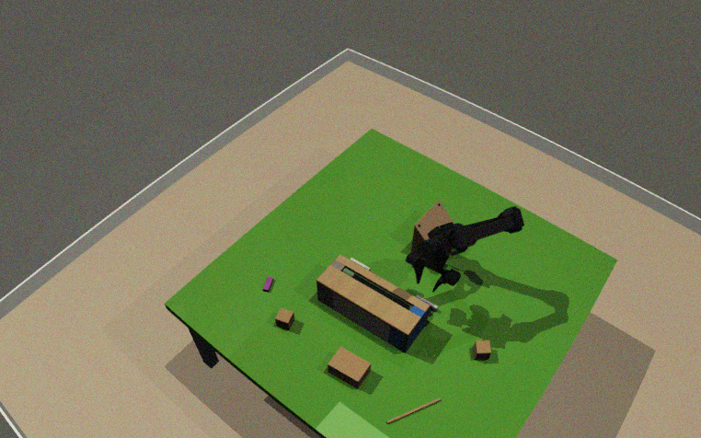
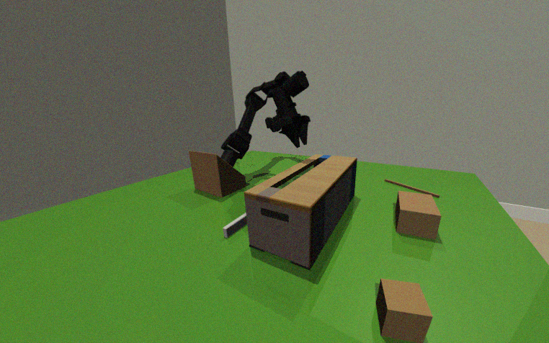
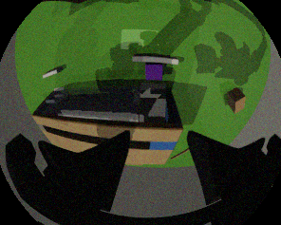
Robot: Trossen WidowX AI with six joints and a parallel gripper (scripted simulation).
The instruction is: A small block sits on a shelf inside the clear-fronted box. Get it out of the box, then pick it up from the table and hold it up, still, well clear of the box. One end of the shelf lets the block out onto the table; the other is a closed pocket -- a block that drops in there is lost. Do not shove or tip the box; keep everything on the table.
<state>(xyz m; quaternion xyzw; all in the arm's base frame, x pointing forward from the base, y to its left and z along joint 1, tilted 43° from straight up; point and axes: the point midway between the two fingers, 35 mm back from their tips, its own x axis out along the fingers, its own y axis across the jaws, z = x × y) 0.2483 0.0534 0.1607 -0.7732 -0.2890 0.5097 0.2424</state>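
The purple block lies 2 cm behind my gripper tip and 15 cm below it. Also, from my gripper tip: long box: 9 cm ahead, 14 cm to the right, 10 cm below; thin stick: 31 cm ahead, 24 cm to the left, 16 cm below.
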